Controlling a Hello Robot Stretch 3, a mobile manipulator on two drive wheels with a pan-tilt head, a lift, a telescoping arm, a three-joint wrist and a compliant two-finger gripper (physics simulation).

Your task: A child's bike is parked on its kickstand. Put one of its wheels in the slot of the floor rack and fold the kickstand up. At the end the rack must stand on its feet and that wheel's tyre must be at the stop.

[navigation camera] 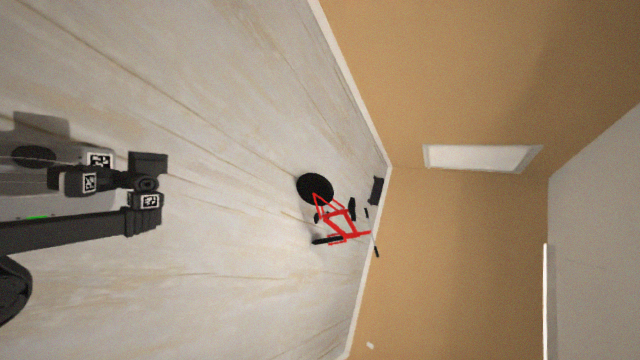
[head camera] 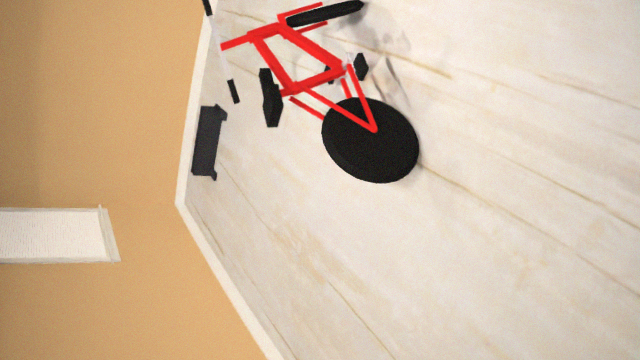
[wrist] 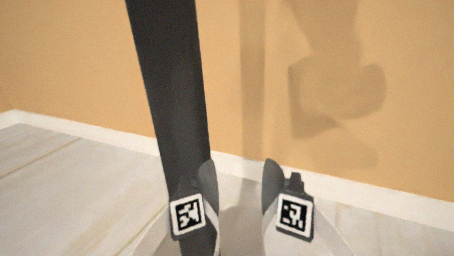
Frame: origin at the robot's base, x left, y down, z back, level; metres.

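Where they show: gripper, between the fingertips: [wrist: 239, 177]; robot's base, origin of its link: [navigation camera: 35, 155].
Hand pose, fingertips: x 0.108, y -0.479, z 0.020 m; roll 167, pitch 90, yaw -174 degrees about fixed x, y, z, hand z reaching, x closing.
Each offset is from my fingertips to the centre of the thing. "spot": to the spot under its first point.
The child's bike [head camera: 312, 50] [navigation camera: 344, 223], with a red frame, stands upright on the floor in the head and navigation views. Its rear wheel @(dx -1.574, dy +0.295, dz +0.162 m) [head camera: 372, 145] [navigation camera: 315, 188] shows as a black disc, and its front wheel @(spot: dx -1.784, dy +0.221, dz +0.692 m) [head camera: 325, 14] [navigation camera: 327, 240] shows nearly edge-on. The kickstand cannot be made out. A low dark grey object, likely the floor rack [head camera: 206, 141] [navigation camera: 376, 190], stands near the wall corner, apart from both wheels; its slot cannot be made out. My gripper [wrist: 239, 177] is open and empty, away from bike and rack.
Tan walls [head camera: 125, 150] [navigation camera: 475, 90] with a white skirting board meet behind the rack. My dark arm [navigation camera: 65, 230] reaches across the left of the navigation view. A dark upright post [wrist: 175, 85] rises beside my left finger in the wrist view, with a wall behind.
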